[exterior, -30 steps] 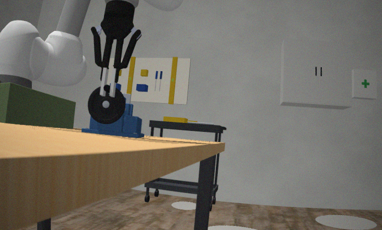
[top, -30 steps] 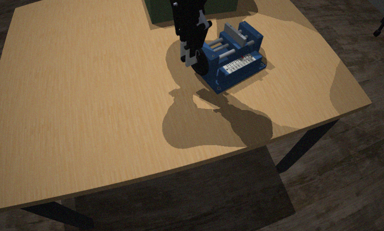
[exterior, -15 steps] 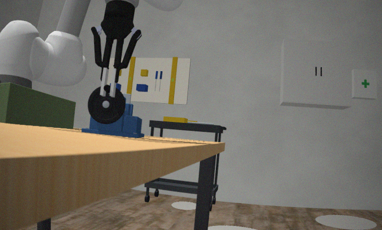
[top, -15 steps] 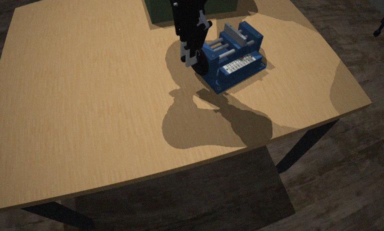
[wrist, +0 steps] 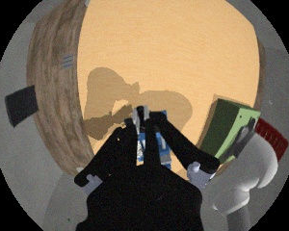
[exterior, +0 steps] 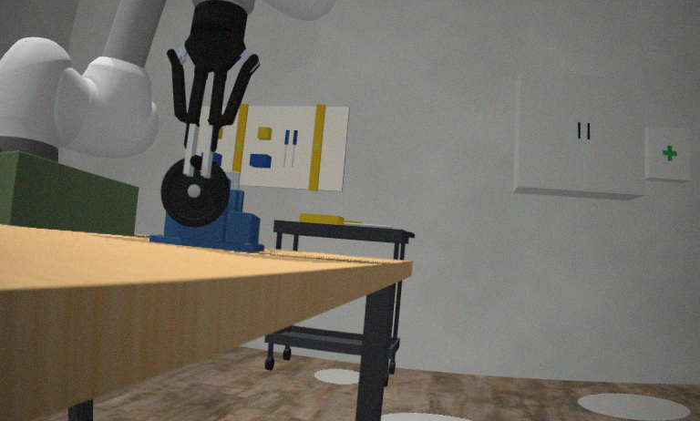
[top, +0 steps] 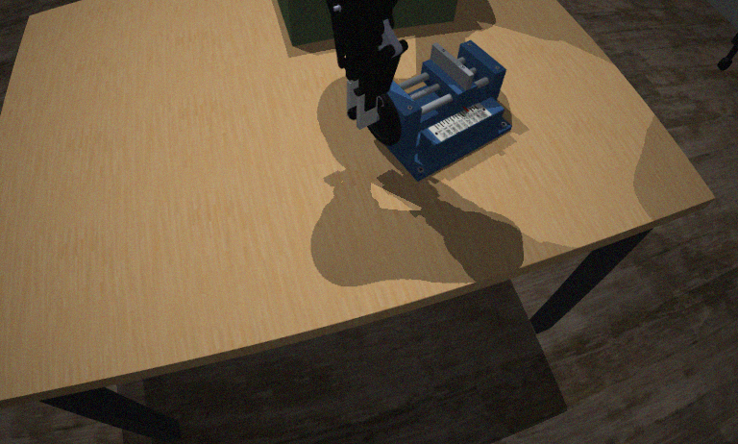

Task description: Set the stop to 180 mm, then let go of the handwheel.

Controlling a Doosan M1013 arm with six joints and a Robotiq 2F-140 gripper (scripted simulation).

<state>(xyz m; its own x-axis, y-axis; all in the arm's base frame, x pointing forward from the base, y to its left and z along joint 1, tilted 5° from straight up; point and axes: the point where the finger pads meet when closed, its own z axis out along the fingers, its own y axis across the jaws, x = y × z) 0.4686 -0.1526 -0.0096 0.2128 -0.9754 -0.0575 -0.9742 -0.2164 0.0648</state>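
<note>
My gripper is now 10 mm past the handwheel, 20 mm to the right of it and 20 mm above it. From my hand the other things lie so: stop plate (30 mm behind, 160 mm to the left, 40 mm below).
</note>
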